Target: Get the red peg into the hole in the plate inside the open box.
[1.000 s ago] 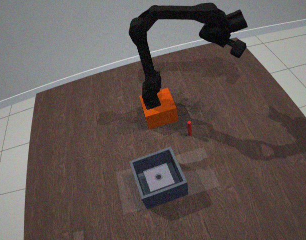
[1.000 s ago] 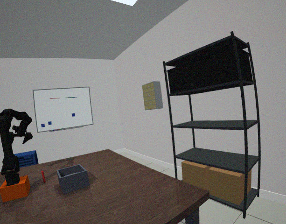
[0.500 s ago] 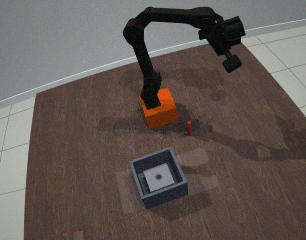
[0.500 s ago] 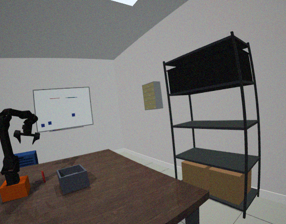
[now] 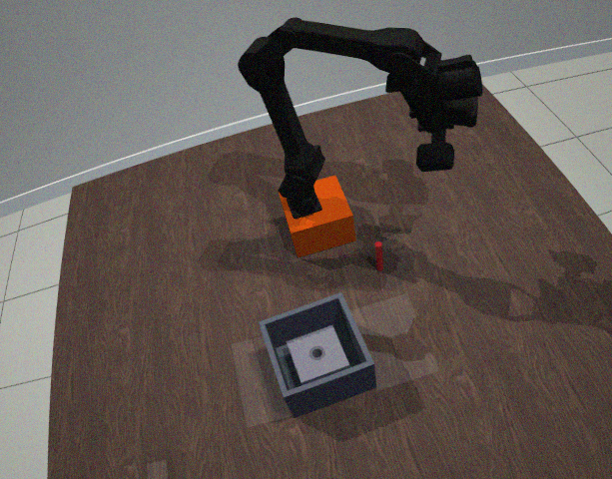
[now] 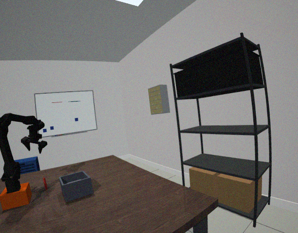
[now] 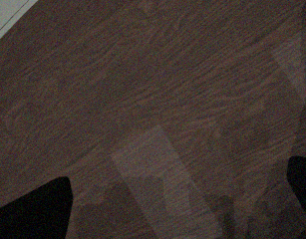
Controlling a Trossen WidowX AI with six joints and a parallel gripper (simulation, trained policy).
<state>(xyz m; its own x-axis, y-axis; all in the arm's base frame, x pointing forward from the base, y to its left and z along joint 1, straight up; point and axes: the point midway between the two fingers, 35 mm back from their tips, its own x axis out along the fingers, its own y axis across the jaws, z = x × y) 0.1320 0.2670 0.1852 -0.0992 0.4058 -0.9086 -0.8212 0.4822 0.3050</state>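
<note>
My gripper tip is 20 cm above the red peg, 18 cm to the left of it and 4 cm short of it. Round my gripper tip: pale plate 36 cm to the right, 21 cm ahead, 19 cm below; then grey-blue box 36 cm to the right, 21 cm below, 21 cm ahead.
</note>
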